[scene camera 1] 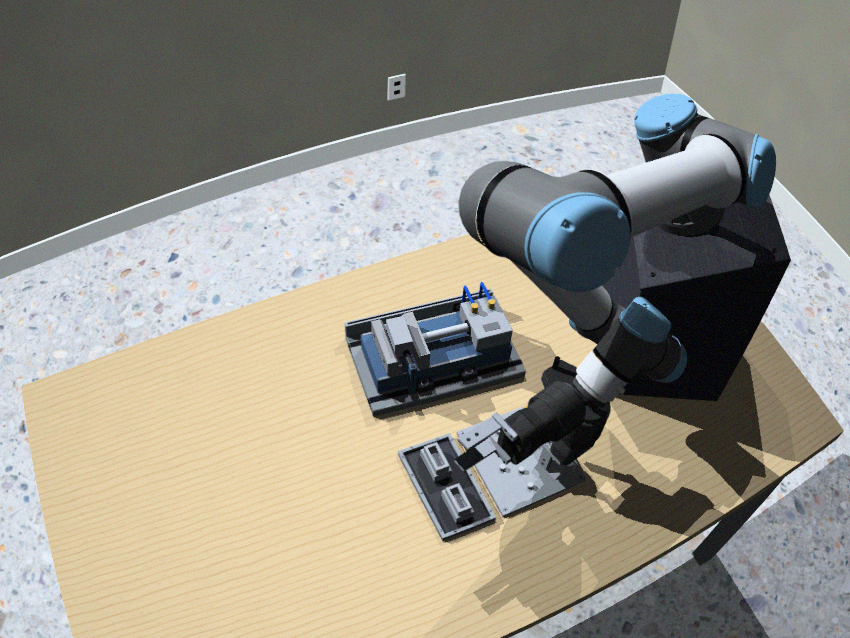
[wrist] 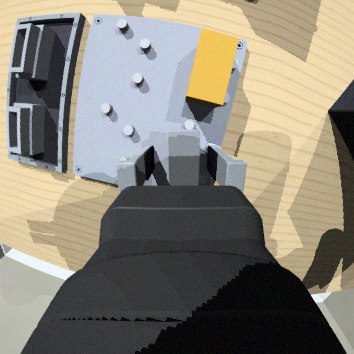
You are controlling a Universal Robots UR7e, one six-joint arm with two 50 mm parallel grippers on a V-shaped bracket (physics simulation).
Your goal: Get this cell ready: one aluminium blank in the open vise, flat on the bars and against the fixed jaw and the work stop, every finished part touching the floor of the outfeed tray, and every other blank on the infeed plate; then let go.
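Frame: origin at the arm's base, x down, y right, z back, level; metres.
Seen in the pictures: hand, its tool point: (scene camera 1: pixel 557 451) (wrist: pixel 180 160).
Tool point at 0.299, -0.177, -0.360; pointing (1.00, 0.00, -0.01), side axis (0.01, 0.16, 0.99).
A point is followed by its place in that frame, as x, y, z.
My gripper (scene camera 1: pixel 480 440) (wrist: pixel 181 159) @(0.299, -0.177, -0.360) is open over the infeed plate (scene camera 1: pixel 511 497) @(0.344, -0.200, -0.461) (wrist: pixel 110 65) @(0.345, -0.095, -0.448). A grey blank (wrist: pixel 184 144) @(0.308, -0.164, -0.358) shows between and beyond its fingers in the wrist view, with gaps on both sides; its near end is hidden by the gripper body. In scene camera 1 the arm hides that area. Two grey parts with rectangular pockets, one (scene camera 1: pixel 435 461) @(0.326, -0.082, -0.549) (wrist: pixel 25 50) @(0.312, -0.085, -0.535) and another (scene camera 1: pixel 457 502) @(0.326, -0.172, -0.554) (wrist: pixel 20 130) @(0.313, -0.170, -0.540), stand in the outfeed tray (scene camera 1: pixel 422 495) @(0.340, -0.126, -0.597) (wrist: pixel 63 95) @(0.340, -0.130, -0.501). The vise (scene camera 1: pixel 446 357) @(0.292, 0.086, -0.438) has light grey jaws at its left end; whether a blank lies between them I cannot tell.
A yellow block (wrist: pixel 212 67) @(0.309, -0.096, -0.346) is at the infeed plate's far right corner in the wrist view, among short pins (wrist: pixel 137 78) @(0.337, -0.108, -0.414). Blue hoses (scene camera 1: pixel 468 295) @(0.244, 0.163, -0.352) rise from the vise's right end. The black robot base (scene camera 1: pixel 700 315) @(0.097, -0.161, -0.075) stands at the right.
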